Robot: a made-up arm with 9 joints. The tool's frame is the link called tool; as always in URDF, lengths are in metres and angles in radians.
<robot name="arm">
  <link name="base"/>
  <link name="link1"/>
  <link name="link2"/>
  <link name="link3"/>
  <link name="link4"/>
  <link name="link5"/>
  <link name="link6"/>
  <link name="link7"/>
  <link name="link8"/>
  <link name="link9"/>
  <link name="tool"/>
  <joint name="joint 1" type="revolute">
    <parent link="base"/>
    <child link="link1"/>
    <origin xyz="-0.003 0.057 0.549" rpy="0 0 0"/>
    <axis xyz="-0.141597 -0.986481 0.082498"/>
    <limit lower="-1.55" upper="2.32"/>
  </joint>
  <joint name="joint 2" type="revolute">
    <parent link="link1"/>
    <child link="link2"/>
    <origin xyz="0.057 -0.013 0.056" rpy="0 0 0"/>
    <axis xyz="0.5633 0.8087 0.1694"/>
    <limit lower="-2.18" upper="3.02"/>
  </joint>
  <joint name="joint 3" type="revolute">
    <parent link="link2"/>
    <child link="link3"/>
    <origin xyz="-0.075 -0.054 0.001" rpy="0 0 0"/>
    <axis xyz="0 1 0"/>
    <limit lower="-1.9" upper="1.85"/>
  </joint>
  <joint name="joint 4" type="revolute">
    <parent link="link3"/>
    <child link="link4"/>
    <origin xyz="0.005 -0.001 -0.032" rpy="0 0 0"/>
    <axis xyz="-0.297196 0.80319 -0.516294"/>
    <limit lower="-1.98" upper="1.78"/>
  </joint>
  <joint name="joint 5" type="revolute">
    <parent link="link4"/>
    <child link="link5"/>
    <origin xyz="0.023 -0.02 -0.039" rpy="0 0 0"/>
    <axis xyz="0 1 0"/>
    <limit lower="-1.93" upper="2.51"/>
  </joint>
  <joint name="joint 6" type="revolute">
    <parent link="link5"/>
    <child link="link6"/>
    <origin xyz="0.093 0.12 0.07" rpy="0 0 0"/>
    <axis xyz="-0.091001 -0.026 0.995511"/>
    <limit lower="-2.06" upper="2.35"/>
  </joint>
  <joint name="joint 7" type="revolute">
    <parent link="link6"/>
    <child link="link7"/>
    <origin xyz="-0.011 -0.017 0.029" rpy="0 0 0"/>
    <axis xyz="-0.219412 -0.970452 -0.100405"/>
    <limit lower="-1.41" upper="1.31"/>
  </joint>
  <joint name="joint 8" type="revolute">
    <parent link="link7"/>
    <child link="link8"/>
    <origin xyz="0.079 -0.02 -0.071" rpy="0 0 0"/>
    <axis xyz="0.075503 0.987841 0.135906"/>
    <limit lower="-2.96" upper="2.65"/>
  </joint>
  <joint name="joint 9" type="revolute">
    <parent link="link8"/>
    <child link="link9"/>
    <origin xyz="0.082 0.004 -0.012" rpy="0 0 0"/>
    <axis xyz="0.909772 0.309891 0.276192"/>
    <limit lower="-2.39" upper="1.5"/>
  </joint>
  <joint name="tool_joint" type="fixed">
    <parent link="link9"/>
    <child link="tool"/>
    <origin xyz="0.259 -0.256 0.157" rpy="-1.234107 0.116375 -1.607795"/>
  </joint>
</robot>
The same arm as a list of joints. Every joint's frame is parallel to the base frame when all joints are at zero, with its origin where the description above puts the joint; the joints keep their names.
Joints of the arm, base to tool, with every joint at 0 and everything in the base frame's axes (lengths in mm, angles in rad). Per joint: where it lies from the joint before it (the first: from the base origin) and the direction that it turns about. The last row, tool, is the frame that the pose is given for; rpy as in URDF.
joint 1: origin -3 57 549 axis -0.141597 -0.986481 0.082498
joint 2: origin 57 -13 56 axis 0.5633 0.8087 0.1694
joint 3: origin -75 -54 1 axis 0 1 0
joint 4: origin 5 -1 -32 axis -0.297196 0.80319 -0.516294
joint 5: origin 23 -20 -39 axis 0 1 0
joint 6: origin 93 120 70 axis -0.091001 -0.026 0.995511
joint 7: origin -11 -17 29 axis -0.21939 -0.970458 -0.100396
joint 8: origin 79 -20 -71 axis 0.075503 0.987841 0.135906
joint 9: origin 82 4 -12 axis 0.909772 0.309891 0.276192
tool: origin 259 -256 157 rpy -1.2341 0.1164 -1.6078
Joint limits (rad, base to tool): -1.55..2.32 -2.18..3.02 -1.9..1.85 -1.98..1.78 -1.93..2.51 -2.06..2.35 -1.41..1.31 -2.96..2.65 -2.39..1.5

